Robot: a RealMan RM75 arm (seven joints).
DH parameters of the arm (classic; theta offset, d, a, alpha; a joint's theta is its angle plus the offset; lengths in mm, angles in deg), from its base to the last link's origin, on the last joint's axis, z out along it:
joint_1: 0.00 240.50 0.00 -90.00
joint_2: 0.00 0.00 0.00 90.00
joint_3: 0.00 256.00 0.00 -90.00
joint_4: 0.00 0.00 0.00 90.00
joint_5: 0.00 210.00 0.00 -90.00
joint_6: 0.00 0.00 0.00 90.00
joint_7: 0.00 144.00 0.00 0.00
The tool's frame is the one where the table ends.
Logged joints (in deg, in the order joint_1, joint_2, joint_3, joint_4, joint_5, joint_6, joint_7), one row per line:
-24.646 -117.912 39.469 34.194 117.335 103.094 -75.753
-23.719 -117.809 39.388 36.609 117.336 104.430 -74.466
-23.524 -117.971 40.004 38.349 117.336 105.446 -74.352
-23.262 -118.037 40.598 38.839 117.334 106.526 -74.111
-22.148 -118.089 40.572 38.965 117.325 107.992 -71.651
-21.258 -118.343 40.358 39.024 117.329 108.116 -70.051
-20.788 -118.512 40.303 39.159 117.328 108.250 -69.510
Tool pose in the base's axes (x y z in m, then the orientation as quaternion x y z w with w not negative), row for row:
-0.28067 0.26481 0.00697 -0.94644 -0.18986 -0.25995 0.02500
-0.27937 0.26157 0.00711 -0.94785 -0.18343 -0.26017 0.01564
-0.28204 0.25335 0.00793 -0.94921 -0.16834 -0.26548 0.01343
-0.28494 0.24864 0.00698 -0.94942 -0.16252 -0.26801 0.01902
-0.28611 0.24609 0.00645 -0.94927 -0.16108 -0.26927 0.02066
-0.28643 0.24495 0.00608 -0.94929 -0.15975 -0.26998 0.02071
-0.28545 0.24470 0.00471 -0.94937 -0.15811 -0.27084 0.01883
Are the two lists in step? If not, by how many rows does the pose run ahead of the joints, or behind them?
The pose runs 2 rows ahead of the joints: the pose in row i belongs to the joints in row i + 2.
